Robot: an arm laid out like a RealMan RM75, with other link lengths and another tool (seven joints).
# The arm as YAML. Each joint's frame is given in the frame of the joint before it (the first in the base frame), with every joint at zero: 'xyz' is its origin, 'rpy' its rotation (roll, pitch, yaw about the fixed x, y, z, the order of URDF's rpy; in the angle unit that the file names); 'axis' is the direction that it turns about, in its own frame. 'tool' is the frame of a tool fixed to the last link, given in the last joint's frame.
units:
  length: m
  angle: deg
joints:
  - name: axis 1
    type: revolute
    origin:
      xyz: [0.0, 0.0, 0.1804]
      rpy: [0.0, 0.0, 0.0]
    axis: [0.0, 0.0, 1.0]
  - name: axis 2
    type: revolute
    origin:
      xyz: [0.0, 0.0, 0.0]
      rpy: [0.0, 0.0, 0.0]
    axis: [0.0, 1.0, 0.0]
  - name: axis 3
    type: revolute
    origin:
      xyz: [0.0, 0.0, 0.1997]
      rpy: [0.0, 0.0, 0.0]
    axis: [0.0, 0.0, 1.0]
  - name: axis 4
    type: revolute
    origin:
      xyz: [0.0, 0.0, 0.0]
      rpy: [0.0, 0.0, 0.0]
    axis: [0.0, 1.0, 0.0]
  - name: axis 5
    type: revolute
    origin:
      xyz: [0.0, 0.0, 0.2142]
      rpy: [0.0, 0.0, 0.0]
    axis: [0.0, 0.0, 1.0]
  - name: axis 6
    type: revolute
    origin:
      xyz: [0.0, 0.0, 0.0]
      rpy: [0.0, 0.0, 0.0]
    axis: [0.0, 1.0, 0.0]
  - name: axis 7
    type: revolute
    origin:
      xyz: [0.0, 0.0, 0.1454]
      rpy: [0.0, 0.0, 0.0]
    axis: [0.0, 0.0, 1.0]
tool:
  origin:
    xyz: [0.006, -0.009, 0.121]
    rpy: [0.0, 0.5, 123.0]
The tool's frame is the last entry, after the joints.
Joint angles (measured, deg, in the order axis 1, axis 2, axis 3, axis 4, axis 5, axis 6, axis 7), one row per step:
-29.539, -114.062, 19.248, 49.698, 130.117, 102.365, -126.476
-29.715, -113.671, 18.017, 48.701, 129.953, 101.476, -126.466
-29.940, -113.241, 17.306, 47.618, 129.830, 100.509, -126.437
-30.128, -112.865, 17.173, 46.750, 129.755, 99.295, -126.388
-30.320, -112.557, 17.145, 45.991, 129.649, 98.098, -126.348
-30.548, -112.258, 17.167, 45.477, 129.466, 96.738, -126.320
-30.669, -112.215, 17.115, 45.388, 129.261, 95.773, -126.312
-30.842, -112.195, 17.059, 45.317, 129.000, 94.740, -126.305
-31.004, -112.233, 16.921, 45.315, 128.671, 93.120, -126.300
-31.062, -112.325, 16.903, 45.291, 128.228, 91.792, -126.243
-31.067, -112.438, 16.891, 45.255, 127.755, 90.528, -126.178
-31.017, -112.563, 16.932, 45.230, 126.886, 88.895, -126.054
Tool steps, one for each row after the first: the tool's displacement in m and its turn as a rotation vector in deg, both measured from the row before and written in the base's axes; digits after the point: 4 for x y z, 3 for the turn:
-0.0027, 0.0048, 0.0041, 1.366, -0.667, 0.967
-0.0024, 0.0043, 0.0025, 0.953, -0.400, 0.768
-0.0030, 0.0043, 0.0013, 0.738, 0.137, 0.645
-0.0027, 0.0042, 0.0011, 0.685, 0.180, 0.562
-0.0027, 0.0054, 0.0023, 0.947, 0.405, 0.510
-0.0016, 0.0040, 0.0020, 0.847, 0.264, 0.339
-0.0012, 0.0045, 0.0022, 0.935, 0.247, 0.303
-0.0028, 0.0065, 0.0036, 1.477, 0.427, 0.617
-0.0020, 0.0050, 0.0026, 1.216, 0.238, 0.456
-0.0020, 0.0045, 0.0024, 1.166, 0.166, 0.469
-0.0022, 0.0059, 0.0040, 1.661, 0.125, 0.531

